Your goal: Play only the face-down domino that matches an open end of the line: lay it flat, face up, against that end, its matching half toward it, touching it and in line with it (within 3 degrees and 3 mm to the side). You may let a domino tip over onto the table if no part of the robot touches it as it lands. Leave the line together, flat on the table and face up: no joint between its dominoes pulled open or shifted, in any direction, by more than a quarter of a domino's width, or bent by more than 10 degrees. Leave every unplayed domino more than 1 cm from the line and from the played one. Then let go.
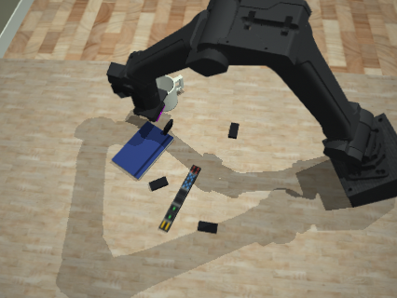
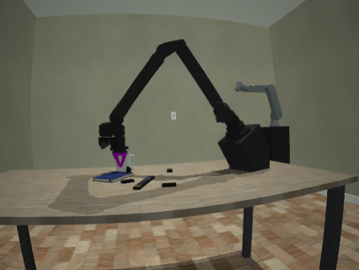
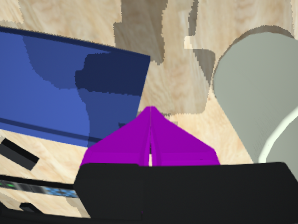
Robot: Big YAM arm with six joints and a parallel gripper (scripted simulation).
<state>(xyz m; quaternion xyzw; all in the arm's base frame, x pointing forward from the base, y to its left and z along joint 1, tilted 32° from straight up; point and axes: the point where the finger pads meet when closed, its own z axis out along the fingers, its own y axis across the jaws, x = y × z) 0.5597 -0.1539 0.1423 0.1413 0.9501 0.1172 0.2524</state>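
Right now the black domino is 40 mm behind my hand, 20 mm below it and 10 mm to the left of it. Also, from my hand: white mug: 100 mm to the right, 10 mm below, 10 mm behind; blue book: 90 mm to the left, 40 mm below, 20 mm ahead.
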